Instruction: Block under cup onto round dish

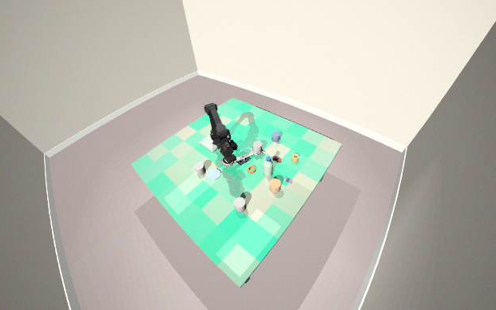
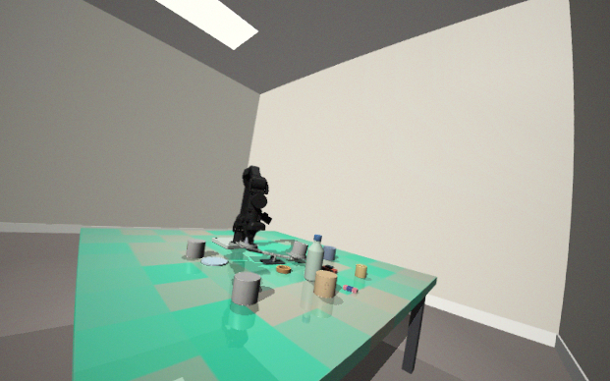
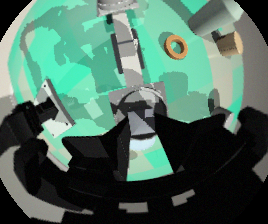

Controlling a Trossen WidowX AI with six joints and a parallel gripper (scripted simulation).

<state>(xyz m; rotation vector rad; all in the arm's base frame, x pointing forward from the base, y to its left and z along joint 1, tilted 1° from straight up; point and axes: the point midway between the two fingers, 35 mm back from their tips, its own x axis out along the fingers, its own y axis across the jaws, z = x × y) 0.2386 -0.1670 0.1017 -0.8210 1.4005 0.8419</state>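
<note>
The light blue round dish lies 7 cm behind my gripper tip, 11 cm to the right of it and 8 cm below it. Also, from my gripper tip: blue cup (17 cm ahead, 45 cm to the left, 5 cm below); bottle (28 cm ahead, 8 cm to the left, 3 cm above); grey block (1 cm above).
</note>
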